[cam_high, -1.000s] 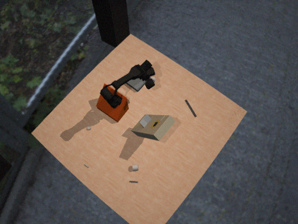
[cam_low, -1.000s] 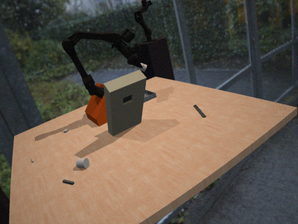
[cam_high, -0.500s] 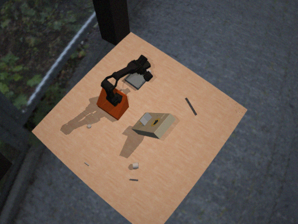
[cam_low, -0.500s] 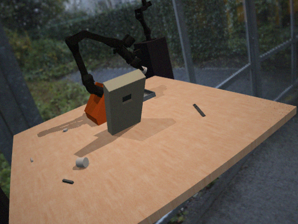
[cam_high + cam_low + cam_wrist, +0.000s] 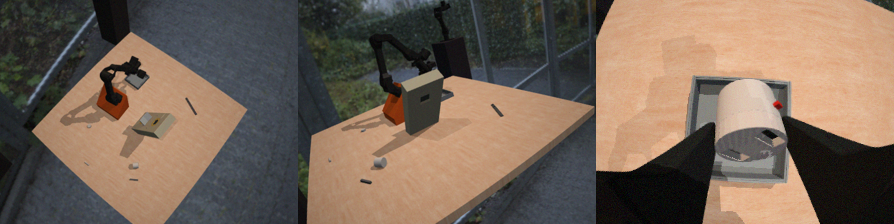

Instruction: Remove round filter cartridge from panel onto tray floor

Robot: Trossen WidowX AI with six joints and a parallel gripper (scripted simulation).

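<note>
Right now my gripper tip is 1 cm past the grey tray and 12 cm above it. Round my gripper tip: round filter cartridge (right at my gripper tip); then beige service panel (35 cm ahead, 32 cm to the right, 3 cm above).
</note>
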